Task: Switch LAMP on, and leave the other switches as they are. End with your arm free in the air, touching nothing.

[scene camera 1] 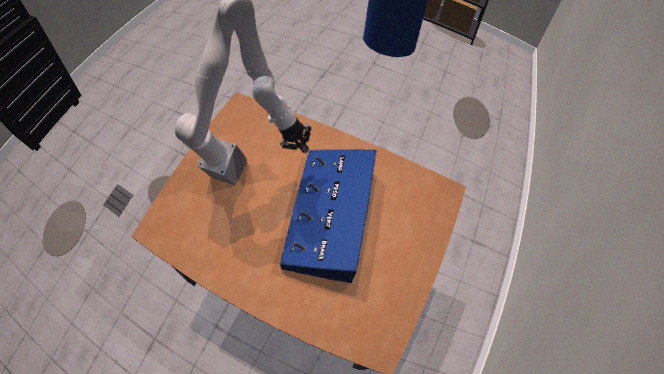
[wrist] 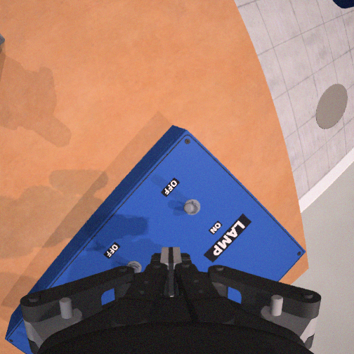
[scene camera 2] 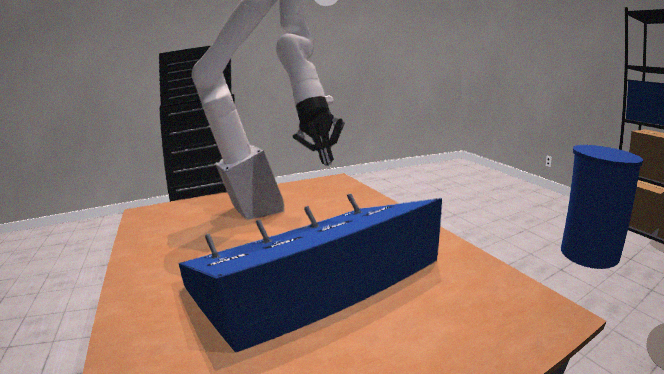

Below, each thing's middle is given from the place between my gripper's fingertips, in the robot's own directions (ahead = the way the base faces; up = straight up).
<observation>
Right now the blue switch box (scene camera 2: 252,293) is 18 cm ahead of my hand, 12 cm below it and 8 cm to the right of it.
</observation>
